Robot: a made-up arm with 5 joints.
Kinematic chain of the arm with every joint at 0, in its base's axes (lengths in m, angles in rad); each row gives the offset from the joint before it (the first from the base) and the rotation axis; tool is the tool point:
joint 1: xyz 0 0 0.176 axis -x
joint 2: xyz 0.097 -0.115 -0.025 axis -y
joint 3: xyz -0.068 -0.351 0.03 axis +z
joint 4: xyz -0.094 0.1 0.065 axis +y
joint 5: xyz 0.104 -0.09 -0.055 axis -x
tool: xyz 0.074 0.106 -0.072
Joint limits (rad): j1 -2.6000..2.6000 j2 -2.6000..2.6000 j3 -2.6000..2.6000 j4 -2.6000..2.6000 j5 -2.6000..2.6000
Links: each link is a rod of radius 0.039 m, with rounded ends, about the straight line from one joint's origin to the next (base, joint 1, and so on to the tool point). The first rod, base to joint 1, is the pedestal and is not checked.
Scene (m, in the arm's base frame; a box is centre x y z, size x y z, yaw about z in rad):
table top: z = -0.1
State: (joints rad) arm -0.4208 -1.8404 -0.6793 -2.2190 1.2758
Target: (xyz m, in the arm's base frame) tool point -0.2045 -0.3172 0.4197
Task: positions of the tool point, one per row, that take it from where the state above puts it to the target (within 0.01 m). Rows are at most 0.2 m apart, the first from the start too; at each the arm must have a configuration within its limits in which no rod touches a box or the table.
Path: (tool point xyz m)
1: 0.4353 -0.4644 0.1557
2: 0.3637 -0.4840 0.3003
3: 0.2576 -0.4747 0.4169
4: 0.1307 -0.4424 0.4906
5: 0.0001 -0.3977 0.5137
6: -0.1168 -0.3525 0.4869
7: -0.2045 -0.3172 0.4197

